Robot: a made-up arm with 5 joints.
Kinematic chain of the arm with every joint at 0, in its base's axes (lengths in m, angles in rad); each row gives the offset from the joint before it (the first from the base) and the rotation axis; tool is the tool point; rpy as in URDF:
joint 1: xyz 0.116 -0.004 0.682 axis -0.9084 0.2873 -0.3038
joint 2: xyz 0.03 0 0.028 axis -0.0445 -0.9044 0.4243
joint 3: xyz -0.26 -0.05 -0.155 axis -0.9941 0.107 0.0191
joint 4: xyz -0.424 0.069 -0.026 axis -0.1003 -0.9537 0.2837
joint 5: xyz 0.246 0 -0.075 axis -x
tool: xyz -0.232 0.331 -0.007 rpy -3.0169 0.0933 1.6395
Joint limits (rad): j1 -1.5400..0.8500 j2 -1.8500..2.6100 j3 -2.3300..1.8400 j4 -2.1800..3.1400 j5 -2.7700..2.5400
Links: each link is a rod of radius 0.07 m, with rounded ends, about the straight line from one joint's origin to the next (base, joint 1, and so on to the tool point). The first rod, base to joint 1, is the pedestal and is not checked.
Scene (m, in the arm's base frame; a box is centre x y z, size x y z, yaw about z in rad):
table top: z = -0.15
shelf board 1: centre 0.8 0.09 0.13 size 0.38 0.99 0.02 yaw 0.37
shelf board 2: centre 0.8 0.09 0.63 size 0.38 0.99 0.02 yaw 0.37
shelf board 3: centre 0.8 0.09 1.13 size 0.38 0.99 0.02 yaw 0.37
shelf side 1: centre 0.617 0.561 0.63 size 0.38 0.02 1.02 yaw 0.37
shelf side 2: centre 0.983 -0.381 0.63 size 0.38 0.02 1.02 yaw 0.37
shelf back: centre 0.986 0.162 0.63 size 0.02 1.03 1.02 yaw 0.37
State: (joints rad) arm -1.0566 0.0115 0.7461 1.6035 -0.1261
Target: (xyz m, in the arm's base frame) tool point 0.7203 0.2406 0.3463
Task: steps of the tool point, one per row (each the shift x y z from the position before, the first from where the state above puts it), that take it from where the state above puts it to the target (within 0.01 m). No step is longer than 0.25 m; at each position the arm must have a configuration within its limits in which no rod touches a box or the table.
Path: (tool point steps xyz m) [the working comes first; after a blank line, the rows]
Joints at the target: -0.7492 1.5263 1.3765 1.3814 0.6416
Straight joint move there: touches shelf board 1, shelf side 1.

1: 0.2071 0.0706 -0.0909
2: 0.2199 0.0065 -0.0467
3: 0.2025 -0.0472 0.0034
4: 0.1602 -0.0826 0.0483
5: 0.1034 -0.0962 0.0783
6: 0.0446 -0.0905 0.0870
7: 0.1113 0.0359 -0.0075
8: 0.1023 0.0392 -0.0004
9: 0.0908 0.0430 0.0079

